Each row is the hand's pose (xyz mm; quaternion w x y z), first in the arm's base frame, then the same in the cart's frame.
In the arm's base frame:
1: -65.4 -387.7 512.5 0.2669 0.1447 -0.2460 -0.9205
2: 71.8 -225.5 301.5 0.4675 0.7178 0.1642 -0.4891
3: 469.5 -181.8 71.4 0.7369 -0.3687 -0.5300 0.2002
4: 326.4 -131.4 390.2 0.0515 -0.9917 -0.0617 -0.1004
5: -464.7 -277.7 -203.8 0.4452 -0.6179 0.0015 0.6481
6: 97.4 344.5 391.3 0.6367 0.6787 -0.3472 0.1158
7: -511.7 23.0 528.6 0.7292 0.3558 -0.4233 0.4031
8: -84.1 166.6 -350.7 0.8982 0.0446 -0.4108 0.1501
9: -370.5 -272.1 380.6 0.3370 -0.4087 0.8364 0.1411
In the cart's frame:
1: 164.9 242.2 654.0 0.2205 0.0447 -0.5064 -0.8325
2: 316.7 241.8 395.9 0.6093 0.5690 -0.0398 -0.5508
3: 706.1 92.5 198.2 0.6164 -0.6033 -0.4216 0.2799
4: 586.5 328.0 432.4 0.2380 0.9676 0.0065 0.0844
5: -242.5 9.7 -27.6 0.3047 -0.7169 0.2334 0.5820
6: 435.2 758.4 166.3 0.8086 0.4414 -0.3557 0.1576
7: -210.4 660.3 424.9 0.8295 0.0999 -0.3215 0.4456
8: 196.4 239.8 -371.5 0.8829 -0.2437 -0.3556 0.1859
9: -123.6 314.3 465.9 0.2201 -0.4176 0.8722 -0.1285

